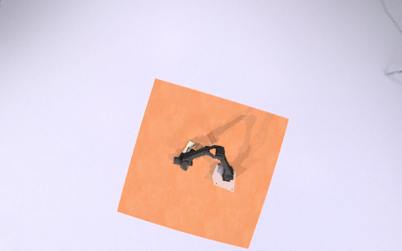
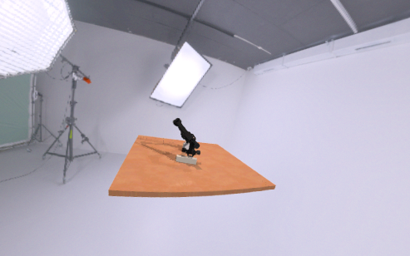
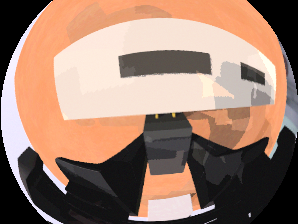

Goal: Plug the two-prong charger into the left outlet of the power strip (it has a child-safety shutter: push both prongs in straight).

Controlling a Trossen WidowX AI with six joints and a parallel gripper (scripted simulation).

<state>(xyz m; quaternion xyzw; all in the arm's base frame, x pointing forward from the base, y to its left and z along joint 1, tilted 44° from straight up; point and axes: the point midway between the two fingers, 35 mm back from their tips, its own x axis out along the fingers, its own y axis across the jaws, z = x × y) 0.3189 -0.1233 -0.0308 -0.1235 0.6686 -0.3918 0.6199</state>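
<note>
Now: gripper tip 1 cm short of the grey charger, 1 cm to the left of it and 1 cm below it.
</note>
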